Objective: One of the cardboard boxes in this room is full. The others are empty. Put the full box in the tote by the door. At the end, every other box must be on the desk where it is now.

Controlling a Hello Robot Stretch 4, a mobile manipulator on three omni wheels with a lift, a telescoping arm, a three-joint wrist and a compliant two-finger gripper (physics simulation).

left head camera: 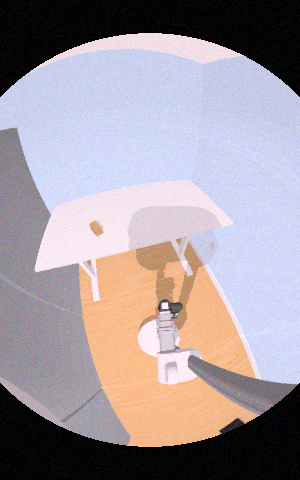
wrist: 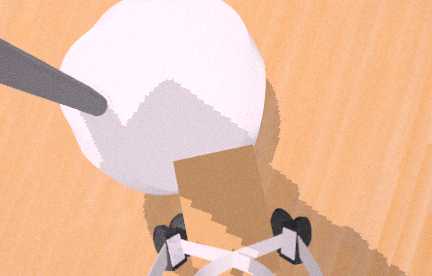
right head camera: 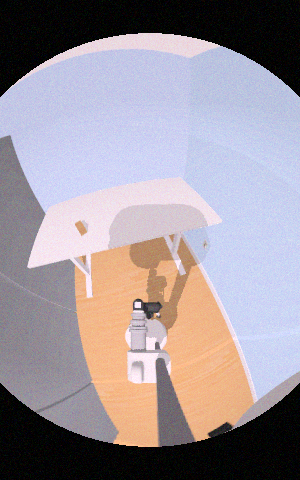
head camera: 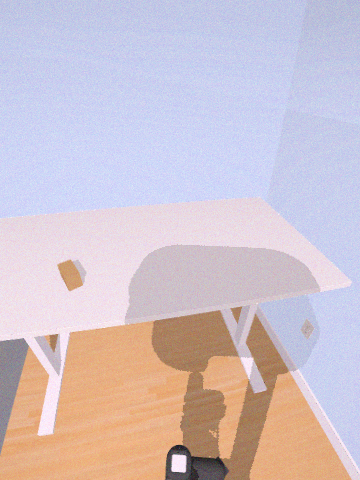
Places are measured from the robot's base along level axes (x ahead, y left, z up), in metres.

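Where they show: gripper, between the fingertips: [wrist: 230, 228]; robot's base, origin of its link: [left head camera: 157, 336] [wrist: 178, 105] [right head camera: 146, 335].
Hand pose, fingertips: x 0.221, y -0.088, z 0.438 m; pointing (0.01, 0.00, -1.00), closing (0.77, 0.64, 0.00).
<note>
Each offset is from my fingertips to the centre of the thing. "spot": to the spot under its first point. Level surfaces: height alone.
My gripper [wrist: 230, 228] is shut on a brown cardboard box {dz +0.024, dx -0.015, dy +0.015 m} [wrist: 220, 186]. The box lies between the two black fingertips in the wrist view, with its far end reaching over a white round part of my base. In the head view the wrist shows at the bottom edge, while the fingers and held box are out of sight. Another small cardboard box {dz +0.515, dx +0.460, dy +0.502 m} [head camera: 70, 275] [left head camera: 96, 228] [right head camera: 81, 228] sits on the left part of the white desk {dz +0.485 m} [head camera: 110, 225] [left head camera: 75, 214] [right head camera: 60, 215], well apart from the gripper. The tote and the door do not show.
The white round base part [wrist: 165, 45] lies below the held box, with a dark grey bar [wrist: 50, 75] across it. White desk legs {spot: dz -0.440, dx +0.341, dy +0.865 m} [head camera: 47, 405] stand on the wood floor. A grey surface [left head camera: 30, 250] [right head camera: 30, 250] is at the left, and a blue wall [head camera: 330, 200] at the right.
</note>
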